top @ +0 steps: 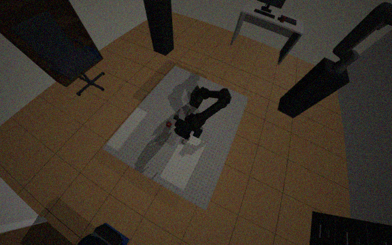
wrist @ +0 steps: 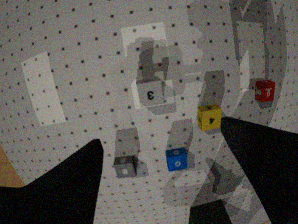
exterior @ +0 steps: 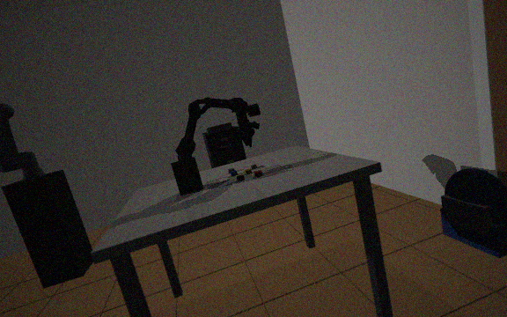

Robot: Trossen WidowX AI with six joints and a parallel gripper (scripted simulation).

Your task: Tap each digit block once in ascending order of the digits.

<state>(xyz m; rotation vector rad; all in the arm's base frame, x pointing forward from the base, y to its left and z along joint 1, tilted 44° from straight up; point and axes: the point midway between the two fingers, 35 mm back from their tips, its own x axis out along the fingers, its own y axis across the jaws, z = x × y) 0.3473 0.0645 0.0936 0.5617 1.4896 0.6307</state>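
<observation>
Right now my gripper tip is 120 mm past the blue block, 120 mm above it and 30 mm to the left of it. From my gripper tip the other things lie so: grey block (120 mm below, 120 mm behind, 60 mm to the left); then pale block (120 mm below); then yellow block (120 mm below, 90 mm to the right, 50 mm behind).
</observation>
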